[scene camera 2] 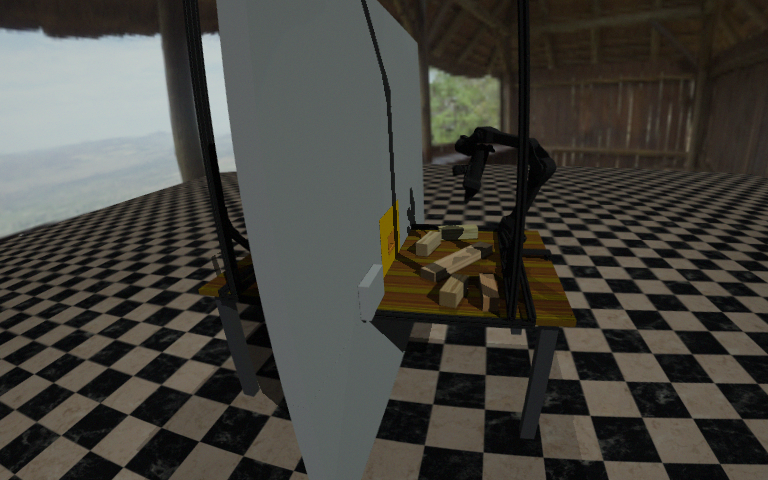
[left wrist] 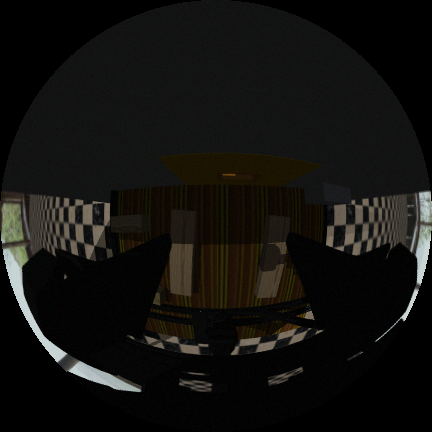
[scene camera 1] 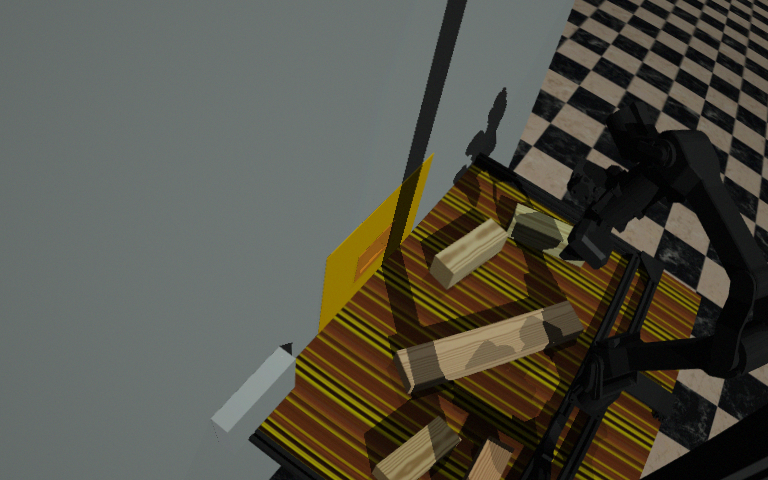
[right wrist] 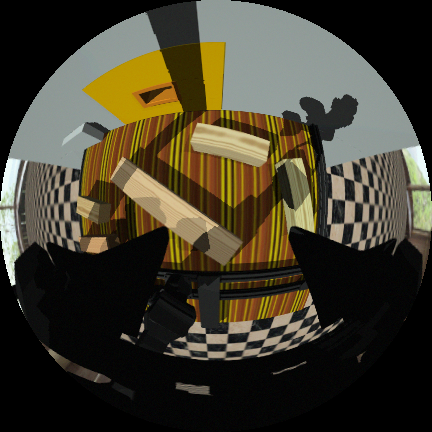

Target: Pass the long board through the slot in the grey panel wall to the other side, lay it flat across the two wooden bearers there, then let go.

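Places are measured from the left arm's base along level axes (x right, y ahead, z up), in centimetres.
Where they show: left gripper, fingertip midpoint: (left wrist: 230, 239); right gripper, fingertip midpoint: (scene camera 2: 465, 200) (right wrist: 230, 232); left arm's base, origin of the base link: (left wrist: 220, 319); right arm's base, origin of the base link: (scene camera 1: 590, 396) (right wrist: 178, 285).
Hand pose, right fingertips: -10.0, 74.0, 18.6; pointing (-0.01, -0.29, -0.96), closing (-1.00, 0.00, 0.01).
Note:
Things, the pixels of their top centre, and the offset from my right fingertips, as dx, dy, dz. "spot": a spot on its surface instead.
- long board, middle of its top: (scene camera 1: 498, 340) (right wrist: 164, 206) (scene camera 2: 459, 255) +11.3, -1.4, -17.3
- pale block, middle of its top: (scene camera 1: 473, 244) (right wrist: 231, 139) (scene camera 2: 428, 237) -1.8, -14.3, -15.6
- greenish block, middle of its top: (scene camera 1: 554, 228) (right wrist: 301, 196) (scene camera 2: 457, 227) -16.8, -3.6, -15.9
- light grey box, surface spot: (scene camera 1: 254, 390) spot: +44.4, -24.0, -10.6
The long board (scene camera 1: 481, 348) (scene camera 2: 455, 261) (right wrist: 175, 210) lies flat and slanted on the striped table, on the right arm's side of the grey panel wall (scene camera 1: 198, 169) (scene camera 2: 317, 169) (left wrist: 215, 90) (right wrist: 280, 70). The orange-rimmed slot sits in a yellow plate (scene camera 1: 339, 277) (left wrist: 200, 167) (right wrist: 120, 80) on the wall. My right gripper (right wrist: 230, 232) is open and empty above the table, with the board partly between its fingers in view but below them. My left gripper (left wrist: 230, 239) is open and empty across the wall, above two wooden bearers (left wrist: 183, 265) (left wrist: 278, 230), in dim light.
A pale block (scene camera 1: 468, 253) (scene camera 2: 428, 242) (right wrist: 230, 145) and a greenish block (scene camera 1: 540, 223) (right wrist: 304, 200) lie beyond the board. Two short blocks (scene camera 1: 416, 450) (scene camera 1: 491, 459) lie at its other side. A light grey box (scene camera 1: 254, 390) (scene camera 2: 370, 291) juts from the wall. Black frame bars cross the table.

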